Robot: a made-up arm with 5 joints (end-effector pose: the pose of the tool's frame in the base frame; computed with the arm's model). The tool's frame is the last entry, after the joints.
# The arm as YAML. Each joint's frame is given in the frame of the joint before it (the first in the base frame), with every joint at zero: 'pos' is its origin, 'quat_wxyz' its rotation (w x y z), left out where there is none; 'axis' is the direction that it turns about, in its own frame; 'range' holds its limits. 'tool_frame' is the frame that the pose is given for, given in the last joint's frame.
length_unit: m
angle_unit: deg
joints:
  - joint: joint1
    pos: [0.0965, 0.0, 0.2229]
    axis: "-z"
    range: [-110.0, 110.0]
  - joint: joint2
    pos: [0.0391, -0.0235, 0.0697]
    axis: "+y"
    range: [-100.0, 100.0]
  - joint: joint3
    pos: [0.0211, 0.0, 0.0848]
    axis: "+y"
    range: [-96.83, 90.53]
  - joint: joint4
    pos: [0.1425, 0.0, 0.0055]
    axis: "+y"
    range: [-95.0, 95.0]
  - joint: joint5
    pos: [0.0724, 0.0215, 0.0]
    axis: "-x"
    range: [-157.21, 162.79]
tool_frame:
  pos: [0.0, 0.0, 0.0]
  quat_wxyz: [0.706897, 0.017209, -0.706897, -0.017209]
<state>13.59 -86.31 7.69 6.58 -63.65</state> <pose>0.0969 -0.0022 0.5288 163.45 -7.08 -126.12</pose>
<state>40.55 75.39 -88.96 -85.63 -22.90</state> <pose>0.2868 -0.1654 0.4038 -175.98 8.28 165.43</pose>
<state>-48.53 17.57 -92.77 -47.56 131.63</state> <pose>0.1488 0.0562 0.5671 153.38 -19.84 104.43</pose>
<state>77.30 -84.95 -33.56 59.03 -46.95</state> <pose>0.0771 0.0772 0.5060 155.78 -19.16 156.59</pose>
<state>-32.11 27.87 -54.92 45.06 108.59</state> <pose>0.3438 0.1528 0.4050 -71.33 15.01 127.11</pose>
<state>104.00 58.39 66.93 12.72 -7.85</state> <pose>0.0968 0.0096 0.1512 -11.60 46.96 -119.69</pose>
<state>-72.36 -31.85 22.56 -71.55 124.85</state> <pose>0.1480 0.1552 0.4757 -172.22 4.85 130.63</pose>
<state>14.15 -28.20 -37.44 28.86 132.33</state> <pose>0.2215 -0.0336 0.5527 -134.11 30.66 49.55</pose>
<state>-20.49 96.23 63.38 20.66 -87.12</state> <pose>0.0195 -0.0309 0.2080 -90.27 0.09 -69.51</pose>
